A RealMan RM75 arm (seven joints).
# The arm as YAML. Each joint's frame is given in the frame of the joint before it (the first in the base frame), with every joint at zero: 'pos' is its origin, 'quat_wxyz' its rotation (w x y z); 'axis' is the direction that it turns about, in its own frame. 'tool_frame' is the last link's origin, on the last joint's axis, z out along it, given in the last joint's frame.
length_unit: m
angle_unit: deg
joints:
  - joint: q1
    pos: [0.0, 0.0, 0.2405]
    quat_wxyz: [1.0, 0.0, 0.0, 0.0]
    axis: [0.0, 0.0, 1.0]
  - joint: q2
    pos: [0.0, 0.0, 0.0]
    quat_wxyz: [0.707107, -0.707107, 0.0, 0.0]
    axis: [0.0, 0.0, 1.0]
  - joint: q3
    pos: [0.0, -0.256, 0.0]
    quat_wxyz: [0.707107, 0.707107, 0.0, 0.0]
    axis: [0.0, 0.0, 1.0]
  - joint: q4
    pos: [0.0, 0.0, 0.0]
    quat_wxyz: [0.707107, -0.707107, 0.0, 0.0]
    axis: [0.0, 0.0, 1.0]
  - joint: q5
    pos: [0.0, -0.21, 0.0]
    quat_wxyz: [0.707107, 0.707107, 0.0, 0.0]
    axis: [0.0, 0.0, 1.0]
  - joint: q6
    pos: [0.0, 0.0, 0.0]
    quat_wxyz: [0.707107, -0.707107, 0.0, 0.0]
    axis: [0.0, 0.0, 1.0]
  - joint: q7
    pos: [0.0, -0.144, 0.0]
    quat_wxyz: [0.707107, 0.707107, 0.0, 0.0]
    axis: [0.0, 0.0, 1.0]
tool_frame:
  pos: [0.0, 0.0, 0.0]
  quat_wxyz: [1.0, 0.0, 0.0, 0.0]
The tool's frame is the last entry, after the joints.
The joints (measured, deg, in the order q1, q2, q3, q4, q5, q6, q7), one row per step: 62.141 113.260 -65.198 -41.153 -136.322 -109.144 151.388; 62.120 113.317 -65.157 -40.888 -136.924 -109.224 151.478; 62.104 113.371 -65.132 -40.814 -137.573 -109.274 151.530; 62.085 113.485 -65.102 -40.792 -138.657 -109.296 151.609; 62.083 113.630 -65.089 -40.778 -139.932 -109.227 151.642; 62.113 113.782 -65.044 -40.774 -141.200 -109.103 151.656; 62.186 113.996 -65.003 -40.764 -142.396 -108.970 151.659; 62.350 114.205 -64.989 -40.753 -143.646 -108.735 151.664; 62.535 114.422 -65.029 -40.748 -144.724 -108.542 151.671; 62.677 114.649 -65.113 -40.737 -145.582 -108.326 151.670; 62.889 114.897 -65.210 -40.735 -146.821 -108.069 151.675
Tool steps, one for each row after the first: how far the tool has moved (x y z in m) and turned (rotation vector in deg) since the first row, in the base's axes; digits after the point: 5 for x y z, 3 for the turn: 0.00207 -0.00055 -0.00033 -0.137 -0.609 -0.330; 0.00372 -0.00074 -0.00036 -0.150 -1.239 -0.447; 0.00611 -0.00086 -0.00045 -0.084 -2.264 -0.522; 0.00872 -0.00078 -0.00067 0.055 -3.447 -0.490; 0.01104 -0.00049 -0.00089 0.254 -4.576 -0.397; 0.01279 -0.00034 -0.00155 0.389 -5.605 -0.248; 0.01410 0.00026 -0.00221 0.628 -6.694 0.037; 0.01489 0.00070 -0.00301 0.780 -7.659 0.357; 0.01548 0.00093 -0.00410 0.887 -8.431 0.656; 0.01639 0.00151 -0.00499 1.084 -9.571 1.079
